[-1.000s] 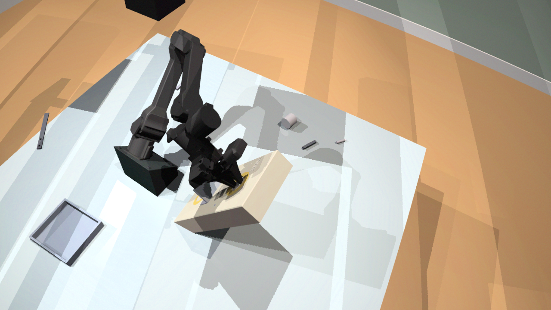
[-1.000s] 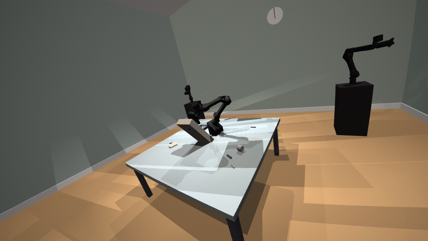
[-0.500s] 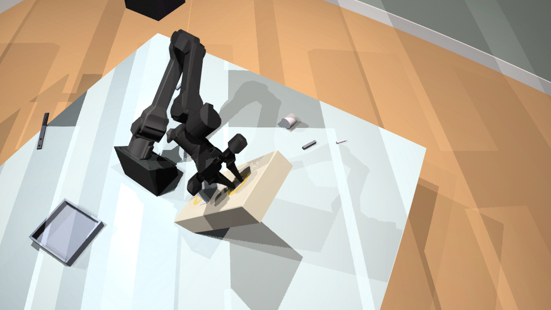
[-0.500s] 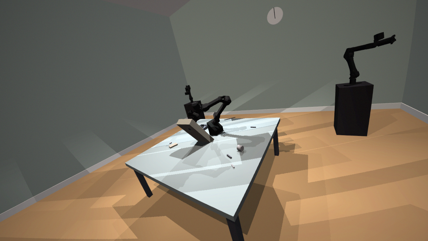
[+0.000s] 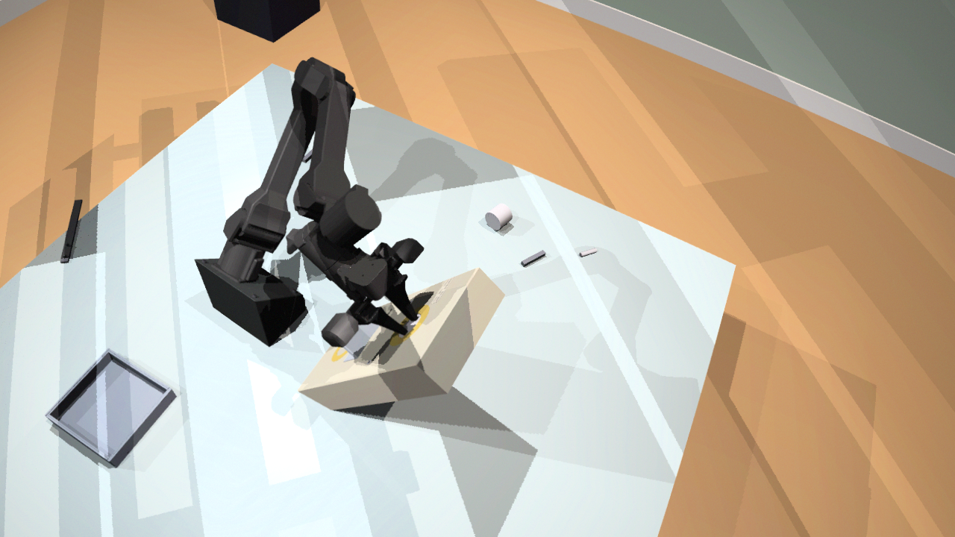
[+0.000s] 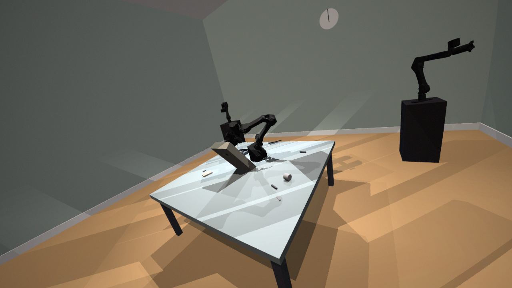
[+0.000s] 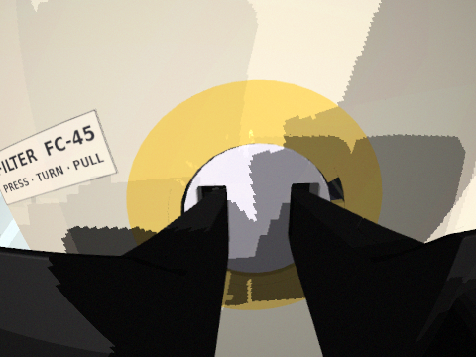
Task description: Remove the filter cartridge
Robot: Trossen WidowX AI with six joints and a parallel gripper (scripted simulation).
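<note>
Now: the beige service panel 8 cm below my gripper tip and 4 cm behind it. From my gripper tip the other things lie so: tray: 42 cm behind, 29 cm to the right, 23 cm below; round filter cartridge: 1 cm below, 1 cm ahead.
</note>
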